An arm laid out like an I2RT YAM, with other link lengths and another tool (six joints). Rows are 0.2 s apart.
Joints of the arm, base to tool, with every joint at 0 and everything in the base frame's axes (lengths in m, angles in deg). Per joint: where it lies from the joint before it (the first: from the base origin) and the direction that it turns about. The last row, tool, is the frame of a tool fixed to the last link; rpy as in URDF.
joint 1: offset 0 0 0.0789 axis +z
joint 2: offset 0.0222 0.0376 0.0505 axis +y
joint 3: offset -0.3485 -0.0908 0 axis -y
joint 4: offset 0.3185 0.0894 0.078 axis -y
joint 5: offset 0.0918 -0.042 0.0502 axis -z
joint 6: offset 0.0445 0 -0.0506 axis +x
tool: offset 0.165 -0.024 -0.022 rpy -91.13 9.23 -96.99
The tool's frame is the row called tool.
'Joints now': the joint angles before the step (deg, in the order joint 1, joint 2, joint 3, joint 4, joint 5, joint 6). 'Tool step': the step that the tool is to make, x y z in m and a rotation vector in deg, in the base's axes. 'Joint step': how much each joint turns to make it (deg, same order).
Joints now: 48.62 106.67 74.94 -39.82 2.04 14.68
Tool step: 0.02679 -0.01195 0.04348 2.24 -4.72 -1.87
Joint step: -2.40 -3.78 1.61 -0.49 1.64 -1.19
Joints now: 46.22 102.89 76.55 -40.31 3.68 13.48
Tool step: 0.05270 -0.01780 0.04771 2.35 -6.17 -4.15
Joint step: -4.43 -1.14 4.71 0.34 2.20 -1.41
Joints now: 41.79 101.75 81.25 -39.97 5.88 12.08
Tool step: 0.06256 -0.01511 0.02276 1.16 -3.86 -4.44
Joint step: -4.75 3.95 7.21 0.58 1.17 -1.08
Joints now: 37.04 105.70 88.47 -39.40 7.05 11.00
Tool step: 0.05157 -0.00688 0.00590 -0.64 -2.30 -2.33
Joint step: -2.89 5.66 7.63 -0.28 1.22 -1.52
